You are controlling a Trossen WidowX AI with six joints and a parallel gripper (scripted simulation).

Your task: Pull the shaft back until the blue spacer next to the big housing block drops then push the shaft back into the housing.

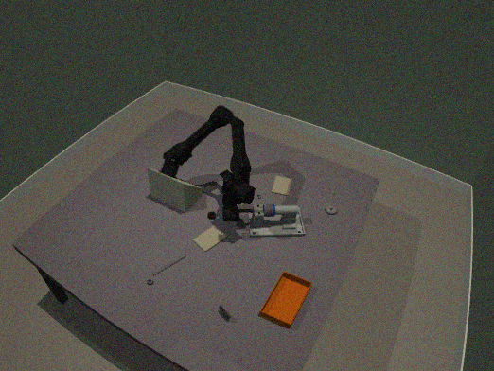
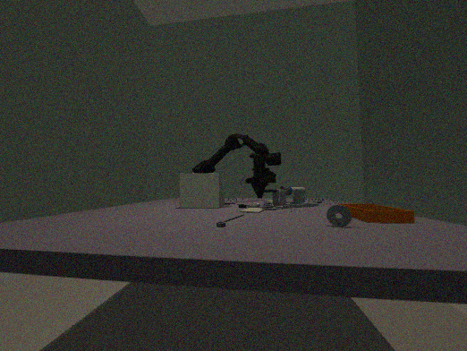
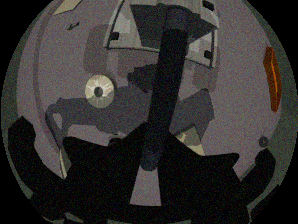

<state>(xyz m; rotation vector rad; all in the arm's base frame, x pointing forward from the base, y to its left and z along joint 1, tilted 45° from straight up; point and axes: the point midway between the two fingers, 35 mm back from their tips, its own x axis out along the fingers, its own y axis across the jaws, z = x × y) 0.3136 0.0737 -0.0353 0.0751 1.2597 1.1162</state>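
Now: the white ring 7 cm to the left of my gripper tip, 4 cm below it and 3 cm behind it. Also, from my gripper tip: black ring (9 cm behind, 4 cm below, 1 cm to the right); then dark shaft (6 cm ahead, 5 cm to the left, 3 cm above); then blue spacer (14 cm ahead, 11 cm to the left, 3 cm above).
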